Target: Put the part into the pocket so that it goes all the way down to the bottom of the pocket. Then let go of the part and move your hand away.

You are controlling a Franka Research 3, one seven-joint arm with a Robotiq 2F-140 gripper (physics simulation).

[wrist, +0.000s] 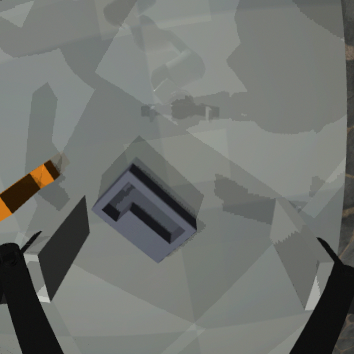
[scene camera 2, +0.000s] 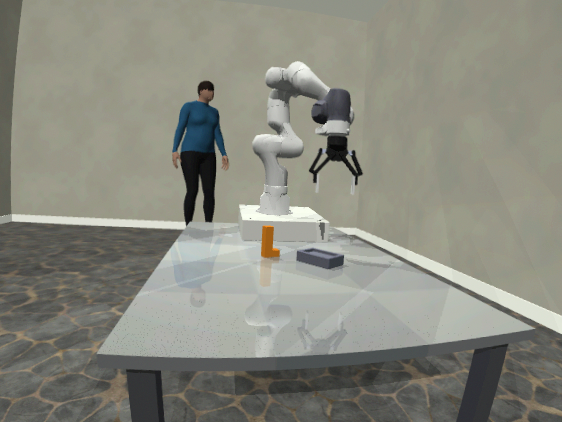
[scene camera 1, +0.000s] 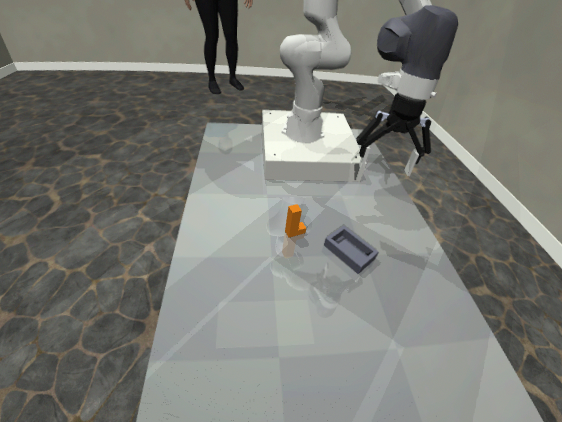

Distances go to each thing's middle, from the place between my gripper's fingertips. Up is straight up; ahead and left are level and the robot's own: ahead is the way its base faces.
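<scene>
My gripper: 22 cm above the grey block with L-shaped pocket (scene camera 1: 352, 250), 6 cm to the left of it, 12 cm short of it.
</scene>
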